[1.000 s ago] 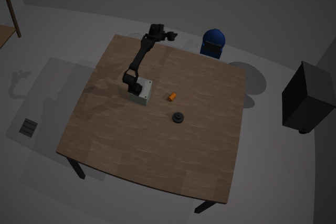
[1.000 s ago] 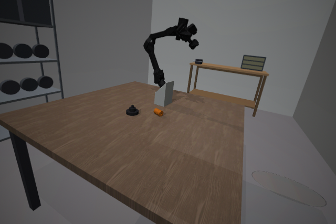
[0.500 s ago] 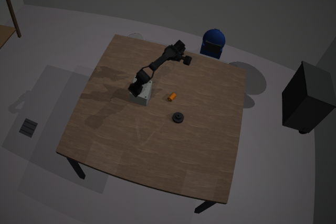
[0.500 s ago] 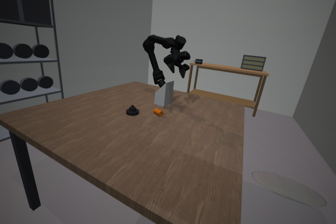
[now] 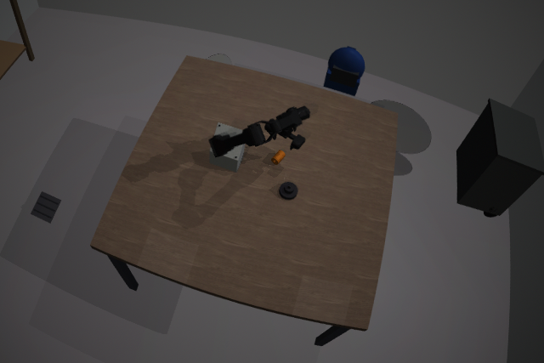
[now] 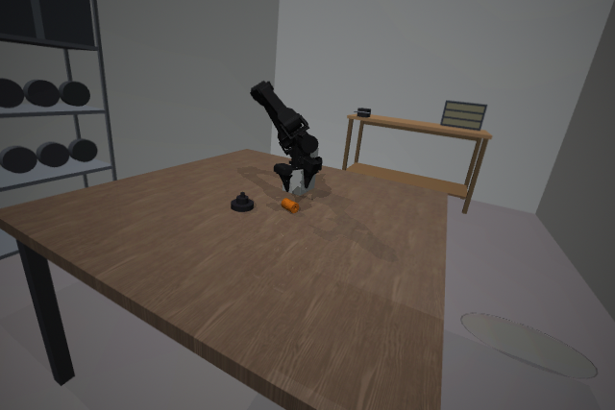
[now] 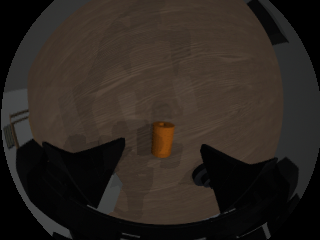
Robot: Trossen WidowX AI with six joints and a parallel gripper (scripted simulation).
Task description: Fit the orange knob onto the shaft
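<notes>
The orange knob is 70 mm below my gripper tip and 30 mm to the right of it. From my gripper tip the other things lie so: shaft pedestal: 180 mm to the right, 100 mm ahead, 60 mm below.
</notes>
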